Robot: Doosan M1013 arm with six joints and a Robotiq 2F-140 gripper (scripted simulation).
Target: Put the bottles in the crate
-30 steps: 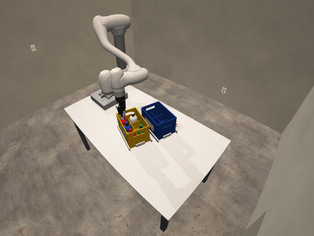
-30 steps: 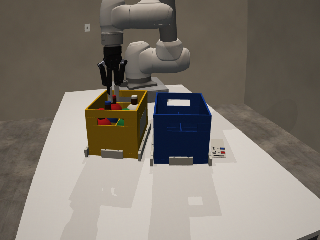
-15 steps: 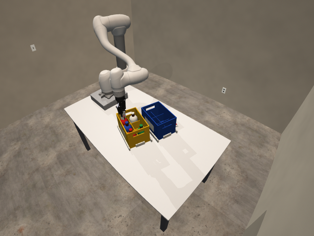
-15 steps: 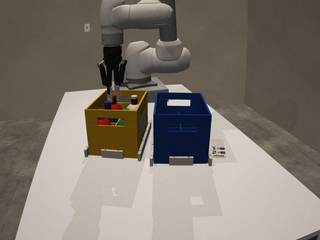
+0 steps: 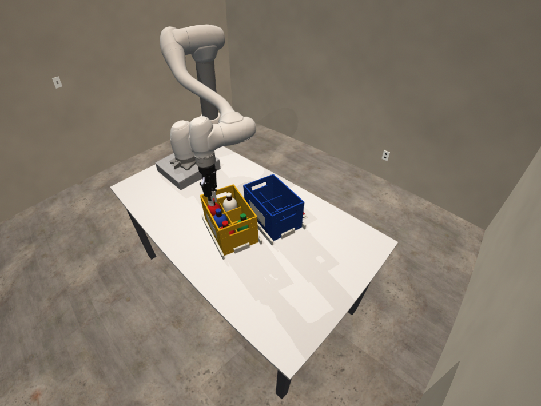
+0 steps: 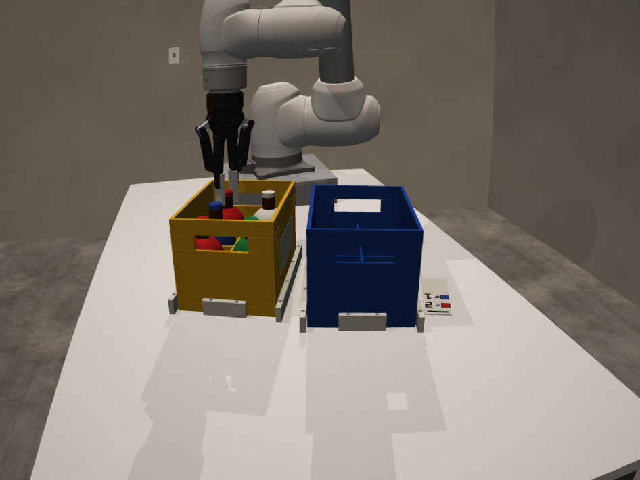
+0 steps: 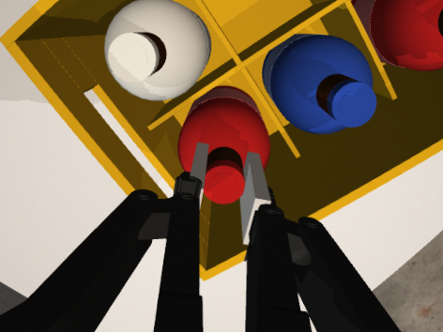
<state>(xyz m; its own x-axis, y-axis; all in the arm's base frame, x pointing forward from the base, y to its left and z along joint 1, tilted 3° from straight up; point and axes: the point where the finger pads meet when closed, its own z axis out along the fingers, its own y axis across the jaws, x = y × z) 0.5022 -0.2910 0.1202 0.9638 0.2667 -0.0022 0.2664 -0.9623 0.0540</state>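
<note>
My gripper is now 8 cm short of the blue bottle, 8 cm above it and 4 cm to the left of it. The rest, counted from my hand: white-label bottle 8 cm to the left, 8 cm below, 4 cm ahead; yellow crate 10 cm ahead, 9 cm below, 1 cm to the right; green bottle 20 cm ahead, 8 cm below, 1 cm to the right.
</note>
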